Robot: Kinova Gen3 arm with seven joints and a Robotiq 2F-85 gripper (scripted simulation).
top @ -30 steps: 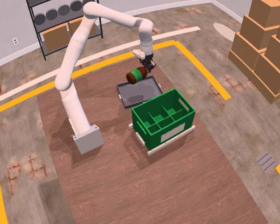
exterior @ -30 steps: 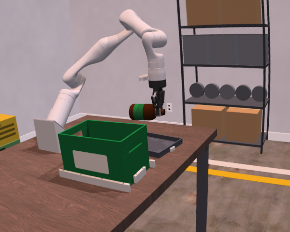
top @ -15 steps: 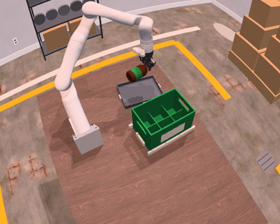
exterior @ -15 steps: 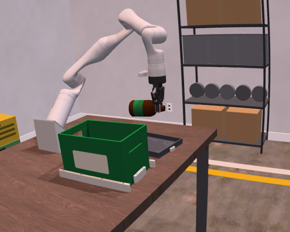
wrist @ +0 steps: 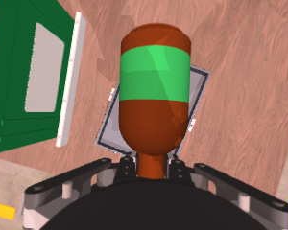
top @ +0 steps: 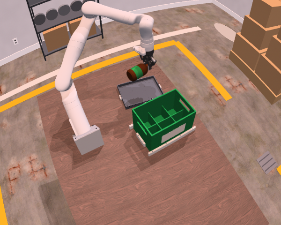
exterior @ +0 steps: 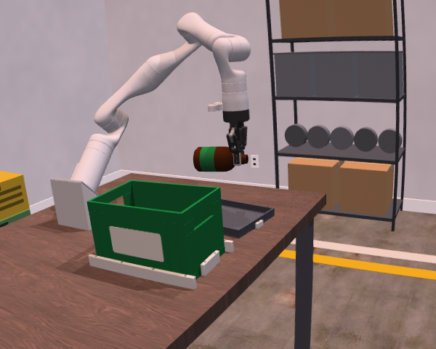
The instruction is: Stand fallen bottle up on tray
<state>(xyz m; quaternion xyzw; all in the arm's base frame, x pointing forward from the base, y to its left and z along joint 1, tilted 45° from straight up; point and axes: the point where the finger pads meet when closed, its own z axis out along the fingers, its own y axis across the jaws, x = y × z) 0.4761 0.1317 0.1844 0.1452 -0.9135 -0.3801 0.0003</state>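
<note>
The bottle is 50 mm behind my hand and 10 mm to the right of it. The rest, counted from my hand: green crate 50 mm behind, 320 mm to the right, 110 mm below; then dark grey tray 60 mm behind, 20 mm to the right, 180 mm below.
</note>
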